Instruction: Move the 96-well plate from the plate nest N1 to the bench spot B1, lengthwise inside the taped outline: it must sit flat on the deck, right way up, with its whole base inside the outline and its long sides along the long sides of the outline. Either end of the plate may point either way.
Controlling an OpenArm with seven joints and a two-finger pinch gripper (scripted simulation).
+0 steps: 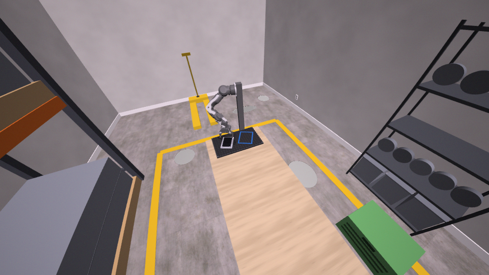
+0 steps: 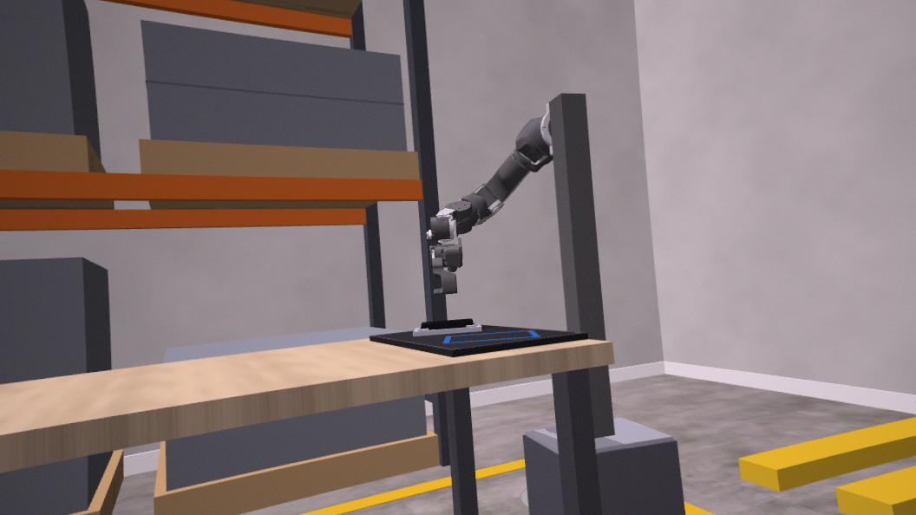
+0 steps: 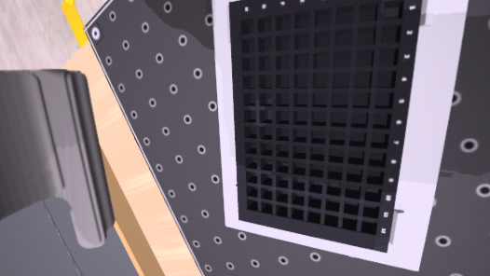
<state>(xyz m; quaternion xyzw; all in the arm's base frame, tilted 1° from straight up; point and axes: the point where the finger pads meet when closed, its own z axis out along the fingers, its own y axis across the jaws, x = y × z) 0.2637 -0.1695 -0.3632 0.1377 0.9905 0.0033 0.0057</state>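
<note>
My hand is 70 mm above the 96-well plate. The rest, counted from my hand: plate nest N1: 90 mm below.
</note>
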